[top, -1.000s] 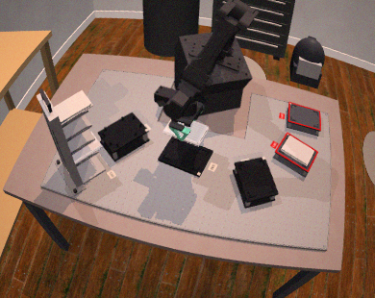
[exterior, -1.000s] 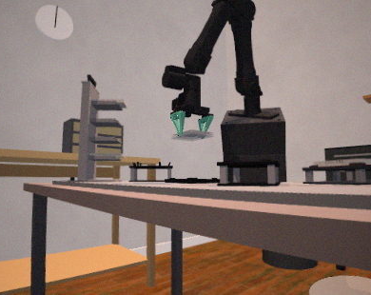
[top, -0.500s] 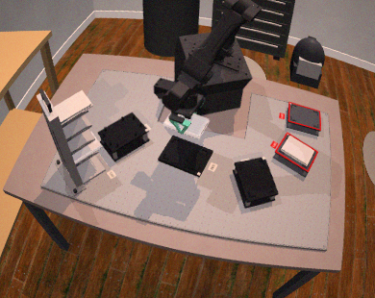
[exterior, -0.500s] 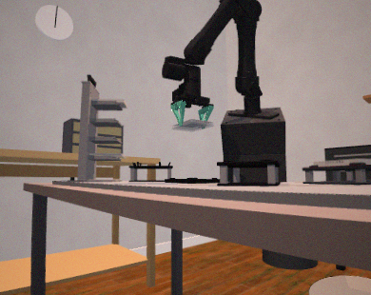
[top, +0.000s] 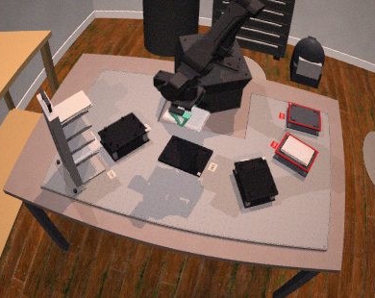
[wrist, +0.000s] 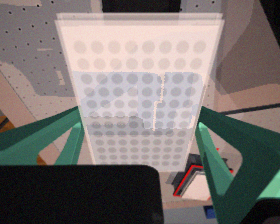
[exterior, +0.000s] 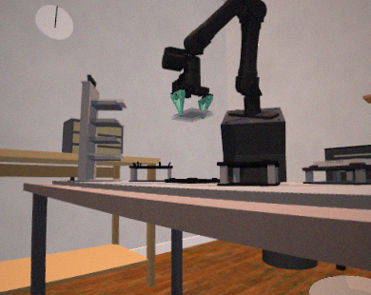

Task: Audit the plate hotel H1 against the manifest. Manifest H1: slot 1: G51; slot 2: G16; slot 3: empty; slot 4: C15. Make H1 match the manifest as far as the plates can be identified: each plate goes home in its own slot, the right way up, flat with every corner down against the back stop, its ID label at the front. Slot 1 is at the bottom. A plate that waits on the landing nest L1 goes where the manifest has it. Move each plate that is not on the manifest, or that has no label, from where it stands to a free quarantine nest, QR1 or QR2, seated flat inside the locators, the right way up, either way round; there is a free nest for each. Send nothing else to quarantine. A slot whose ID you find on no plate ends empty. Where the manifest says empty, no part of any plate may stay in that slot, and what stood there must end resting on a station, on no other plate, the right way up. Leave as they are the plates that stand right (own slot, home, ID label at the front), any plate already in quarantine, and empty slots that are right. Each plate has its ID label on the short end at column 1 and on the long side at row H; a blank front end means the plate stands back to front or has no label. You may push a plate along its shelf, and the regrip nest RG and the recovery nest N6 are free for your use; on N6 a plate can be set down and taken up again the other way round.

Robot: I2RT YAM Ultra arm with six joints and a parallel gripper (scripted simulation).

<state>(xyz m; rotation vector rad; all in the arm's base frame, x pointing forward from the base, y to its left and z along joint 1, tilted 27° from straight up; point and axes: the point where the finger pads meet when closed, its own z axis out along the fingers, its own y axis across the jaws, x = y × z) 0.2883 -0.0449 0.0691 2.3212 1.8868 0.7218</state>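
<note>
My hand is 240 mm to the left of the black regrip nest and 170 mm above it. From my hand the other things lie so: recovery nest N6: 220 mm below; then RG label: 220 mm below, 180 mm to the right, 90 mm behind; then N6 tag: 220 mm below, 100 mm to the left, 10 mm ahead.
</note>
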